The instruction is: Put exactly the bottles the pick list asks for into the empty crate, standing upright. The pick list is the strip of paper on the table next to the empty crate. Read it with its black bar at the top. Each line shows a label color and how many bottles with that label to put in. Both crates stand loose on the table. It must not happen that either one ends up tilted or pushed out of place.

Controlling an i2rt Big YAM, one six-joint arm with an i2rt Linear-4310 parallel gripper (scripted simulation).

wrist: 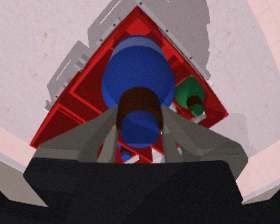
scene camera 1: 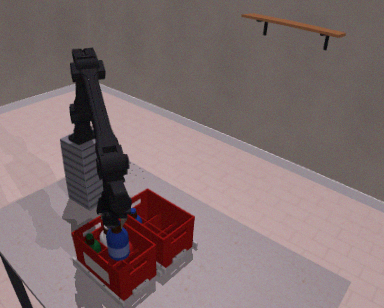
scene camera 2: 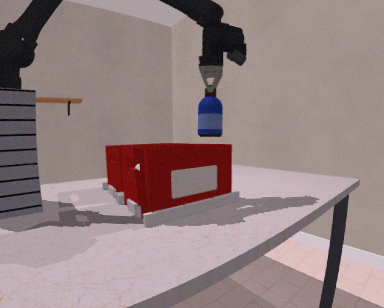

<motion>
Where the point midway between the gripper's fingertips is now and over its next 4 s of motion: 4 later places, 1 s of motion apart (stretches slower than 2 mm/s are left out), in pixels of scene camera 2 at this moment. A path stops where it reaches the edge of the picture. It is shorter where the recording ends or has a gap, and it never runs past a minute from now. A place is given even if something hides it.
My gripper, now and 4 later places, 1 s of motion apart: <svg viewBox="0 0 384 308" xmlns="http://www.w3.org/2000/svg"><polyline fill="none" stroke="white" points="210,93 209,95 196,99 183,99 171,101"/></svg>
</motion>
